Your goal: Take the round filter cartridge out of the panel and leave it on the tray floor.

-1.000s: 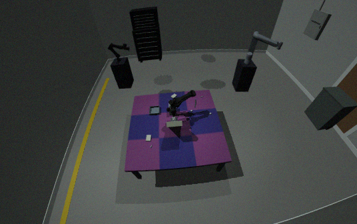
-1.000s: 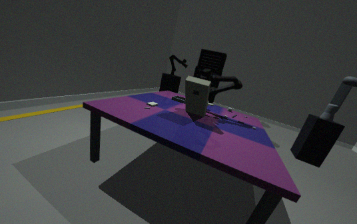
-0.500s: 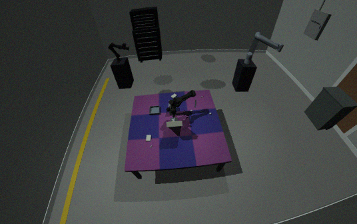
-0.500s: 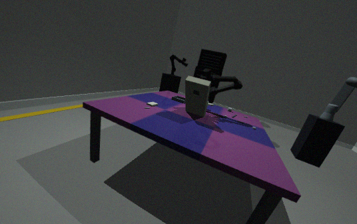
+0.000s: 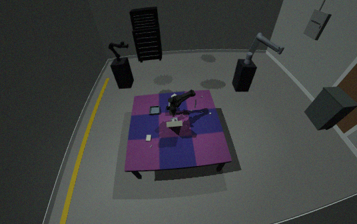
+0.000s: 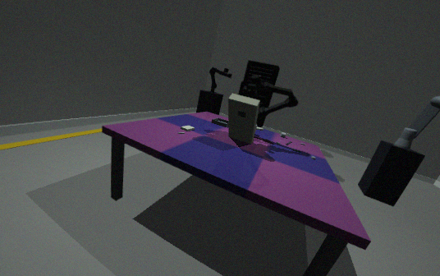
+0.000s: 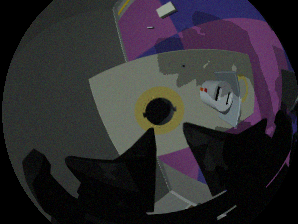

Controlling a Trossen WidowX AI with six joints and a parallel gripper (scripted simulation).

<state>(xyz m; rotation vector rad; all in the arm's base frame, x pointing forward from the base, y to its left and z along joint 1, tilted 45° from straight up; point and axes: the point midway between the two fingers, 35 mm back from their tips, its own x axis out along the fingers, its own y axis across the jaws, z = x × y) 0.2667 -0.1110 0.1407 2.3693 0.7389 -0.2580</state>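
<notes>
Now: the round filter cartridge 20 mm behind my gripper tip, 10 mm to the right of it and 100 mm below it. The rest, counted from my gripper tip: service panel 20 mm ahead, 120 mm below; then tray 340 mm behind, 310 mm to the right, 270 mm below.
</notes>
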